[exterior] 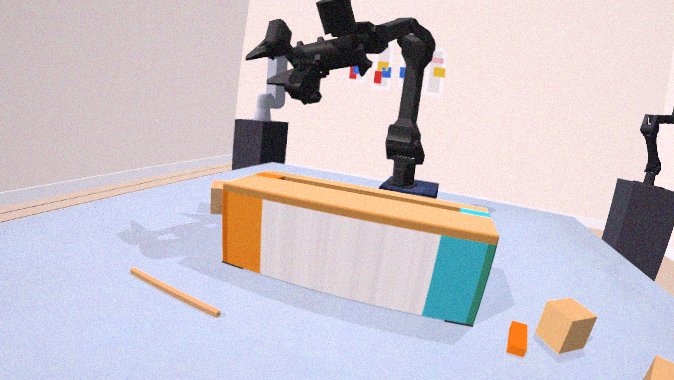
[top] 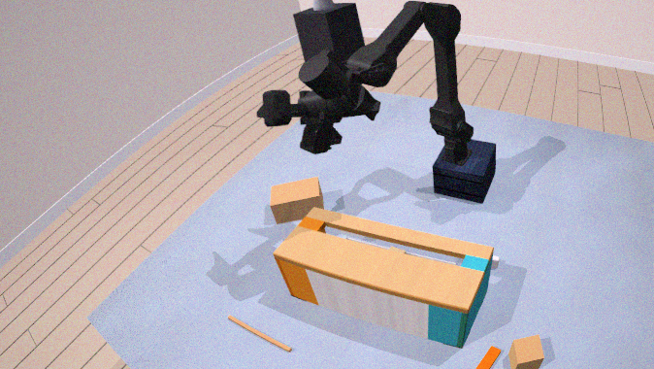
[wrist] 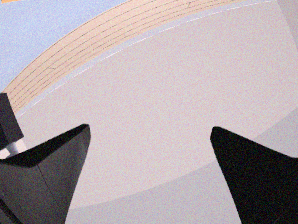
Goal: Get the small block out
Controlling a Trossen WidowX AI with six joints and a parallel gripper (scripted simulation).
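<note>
My gripper tip is 27 cm to the right of the long box, 25 cm above it and 2 cm short of it. Round my gripper tip: thin wooden stick (31 cm below, 28 cm ahead, 13 cm to the left).
</note>
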